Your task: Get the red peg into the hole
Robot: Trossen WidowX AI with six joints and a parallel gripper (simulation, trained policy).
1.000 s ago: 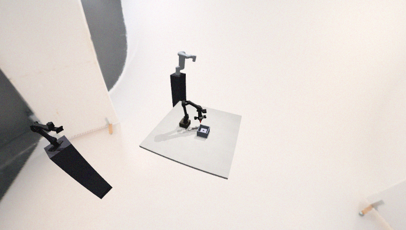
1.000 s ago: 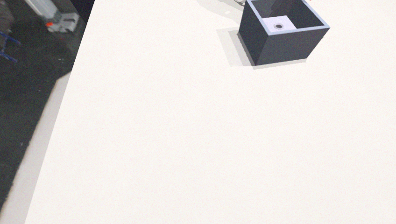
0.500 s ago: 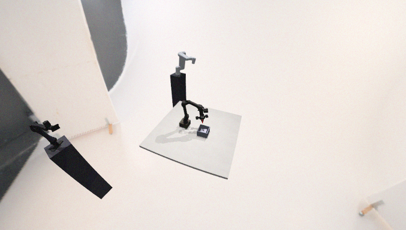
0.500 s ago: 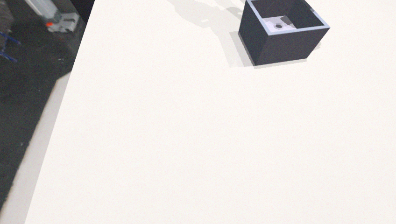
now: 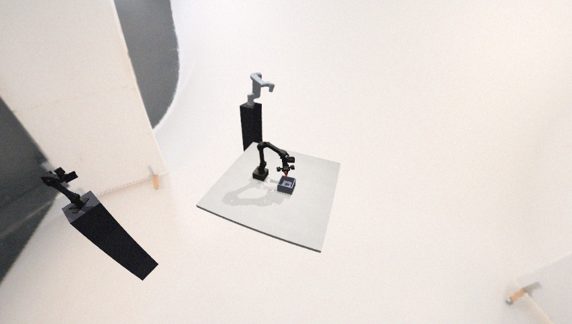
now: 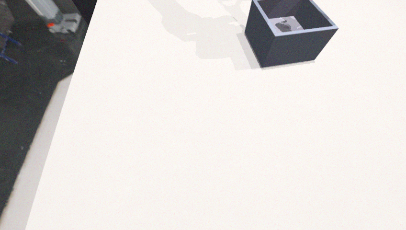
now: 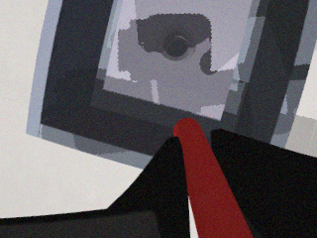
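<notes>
My gripper tip is 1 cm past the red peg, 1 cm to the right of it and 1 cm below it. Also, from my gripper tip: grey-blue box (3 cm ahead, 4 cm to the right, 11 cm below).
</notes>
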